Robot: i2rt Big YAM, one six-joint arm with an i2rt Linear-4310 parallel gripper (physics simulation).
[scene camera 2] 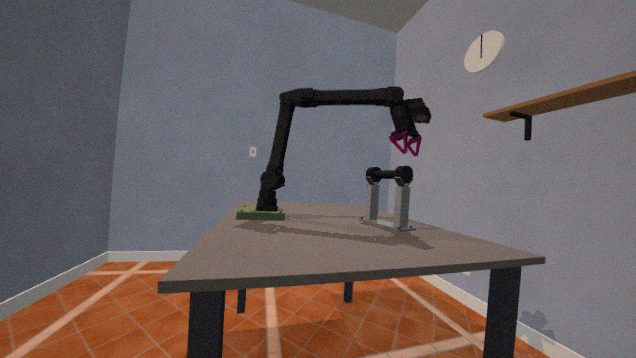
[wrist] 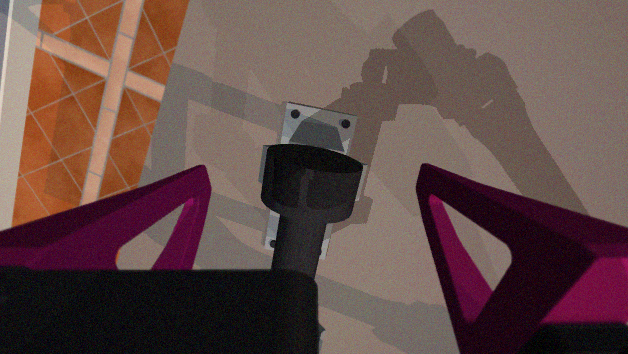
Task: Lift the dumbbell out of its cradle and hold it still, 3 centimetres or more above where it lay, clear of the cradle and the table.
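Places are measured from the arm's base along level axes (x up, y back, z right), in millimetres.
Pixels of known places: gripper, fingertip midpoint: (scene camera 2: 410, 154) (wrist: 313, 176); arm's base, link origin: (scene camera 2: 266, 209).
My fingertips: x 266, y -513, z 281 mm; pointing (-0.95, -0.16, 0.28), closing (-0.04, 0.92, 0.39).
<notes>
For each thing: its top centre in the pictures, then the offset to it from my fingertips. Level surfaces: height alone.
- black dumbbell, top centre: (wrist: 287, 303) (scene camera 2: 388, 166) dz -107, dx -43, dy +23 mm
- grey cradle, top centre: (wrist: 294, 264) (scene camera 2: 387, 177) dz -107, dx -89, dy +23 mm
- grey-brown table, surface height: dx -294 mm
The black dumbbell (scene camera 2: 389, 174) (wrist: 311, 190) lies level across the tops of the two upright posts of the grey cradle (scene camera 2: 402, 207) (wrist: 321, 113). My gripper (scene camera 2: 410, 153) (wrist: 313, 176) has magenta fingers, spread wide and empty. In the scene view it hangs tilted a little above the dumbbell, over the end nearer the camera. In the wrist view one dumbbell head and part of the handle show between the fingers, closer to the left finger. The rest of the handle and the other head are hidden behind the black gripper body.
The cradle's foot plates stand on the grey-brown table (scene camera 2: 300, 260) (wrist: 560, 65). The arm's green base (scene camera 2: 260, 215) sits at the far left of the table. A wooden shelf (scene camera 2: 565, 97) and a round clock (scene camera 2: 484, 51) are on the right wall.
</notes>
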